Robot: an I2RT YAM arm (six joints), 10 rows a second.
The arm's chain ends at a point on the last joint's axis. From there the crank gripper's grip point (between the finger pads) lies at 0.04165 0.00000 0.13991 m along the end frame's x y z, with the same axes.
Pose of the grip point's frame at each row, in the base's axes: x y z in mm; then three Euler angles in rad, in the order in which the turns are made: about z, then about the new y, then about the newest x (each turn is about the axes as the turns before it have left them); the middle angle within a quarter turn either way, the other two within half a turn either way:
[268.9, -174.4, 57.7, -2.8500, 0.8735, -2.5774]
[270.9, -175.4, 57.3, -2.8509, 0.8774, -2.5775]
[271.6, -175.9, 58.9, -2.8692, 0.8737, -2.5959]
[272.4, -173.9, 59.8, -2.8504, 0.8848, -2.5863]
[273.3, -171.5, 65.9, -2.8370, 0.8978, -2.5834]
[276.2, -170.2, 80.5, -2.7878, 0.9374, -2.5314]
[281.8, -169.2, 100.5, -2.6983, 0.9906, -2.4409]
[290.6, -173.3, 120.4, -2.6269, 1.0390, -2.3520]
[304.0, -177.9, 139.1, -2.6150, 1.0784, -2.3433]
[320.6, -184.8, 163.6, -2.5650, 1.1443, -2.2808]
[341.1, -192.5, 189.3, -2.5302, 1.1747, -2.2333]
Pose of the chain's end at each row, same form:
[186.2, -121.1, 165.5, -2.8500, 0.8735, -2.5774]
[187.8, -122.2, 164.9, -2.8509, 0.8774, -2.5775]
[189.5, -123.4, 167.6, -2.8692, 0.8737, -2.5959]
[188.4, -122.1, 167.3, -2.8504, 0.8848, -2.5863]
[187.3, -120.9, 172.4, -2.8370, 0.8978, -2.5834]
[184.9, -118.5, 181.9, -2.7878, 0.9374, -2.5314]
[182.9, -116.3, 194.0, -2.6983, 0.9906, -2.4409]
[186.2, -118.2, 206.3, -2.6269, 1.0390, -2.3520]
[196.3, -124.6, 222.0, -2.6150, 1.0784, -2.3433]
[207.6, -131.7, 239.2, -2.5650, 1.1443, -2.2808]
[225.9, -138.5, 260.9, -2.5302, 1.1747, -2.2333]

